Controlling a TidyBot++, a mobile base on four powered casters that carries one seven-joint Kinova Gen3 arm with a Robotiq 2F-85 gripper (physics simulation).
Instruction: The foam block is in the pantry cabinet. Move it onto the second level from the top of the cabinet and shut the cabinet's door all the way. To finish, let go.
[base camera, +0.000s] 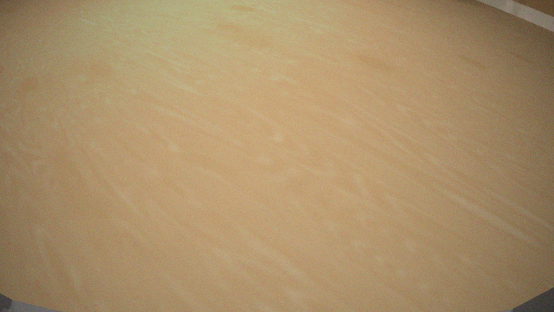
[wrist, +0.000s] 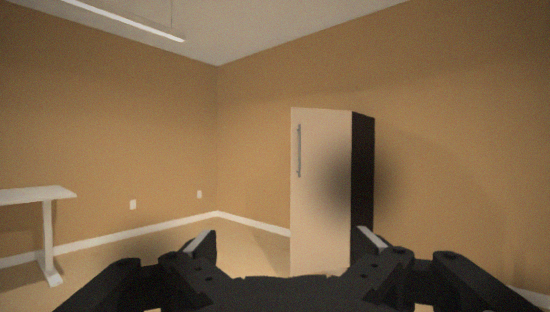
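The pale door of the pantry cabinet shows right of centre in the wrist view, some way off, with its grey upright handle near its left edge. The door stands out at an angle from the dark cabinet side, so it looks open; how far is hard to tell. It hides the shelves. The foam block does not show in either view. My gripper is open and empty, well away from the door and handle. The cabinet does not show in the base camera view.
A white table with an upright leg stands at the left in the wrist view. Tan walls meet in a corner left of the cabinet. The base camera shows wood-coloured floor and a white baseboard at the top right.
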